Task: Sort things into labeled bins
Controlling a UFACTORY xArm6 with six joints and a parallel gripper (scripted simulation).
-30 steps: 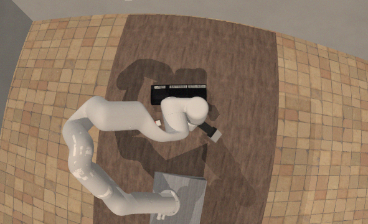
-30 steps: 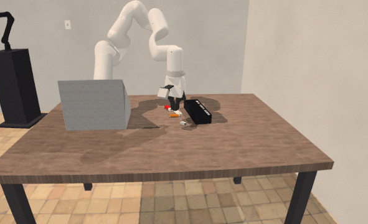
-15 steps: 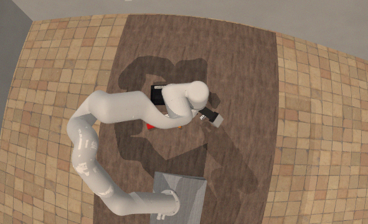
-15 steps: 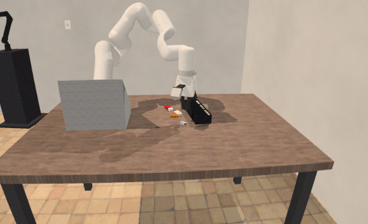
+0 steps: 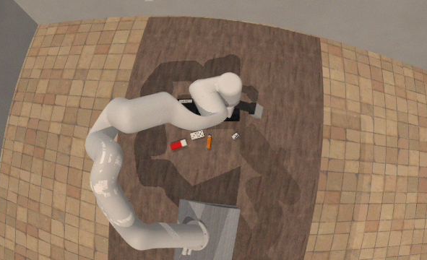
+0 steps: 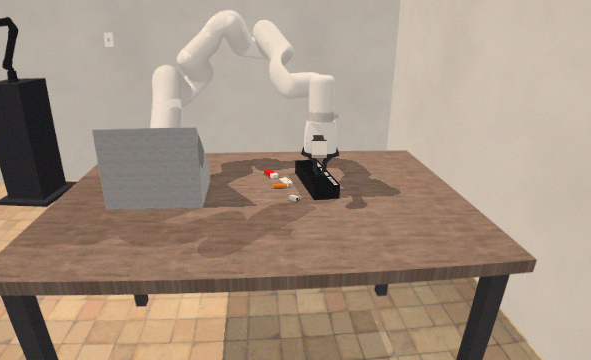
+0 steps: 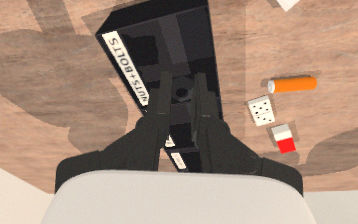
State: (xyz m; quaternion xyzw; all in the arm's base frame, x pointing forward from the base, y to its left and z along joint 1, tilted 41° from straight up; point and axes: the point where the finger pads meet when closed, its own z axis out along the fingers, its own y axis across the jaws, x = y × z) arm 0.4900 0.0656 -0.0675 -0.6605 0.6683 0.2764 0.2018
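Right now the orange battery is 130 mm behind my hand, 80 mm below it and 50 mm to the left of it. The rest, counted from my hand: white domino: 110 mm behind, 100 mm to the left, 90 mm below; then black nut: 20 mm below; then eraser: 160 mm behind, 150 mm to the left, 80 mm below.
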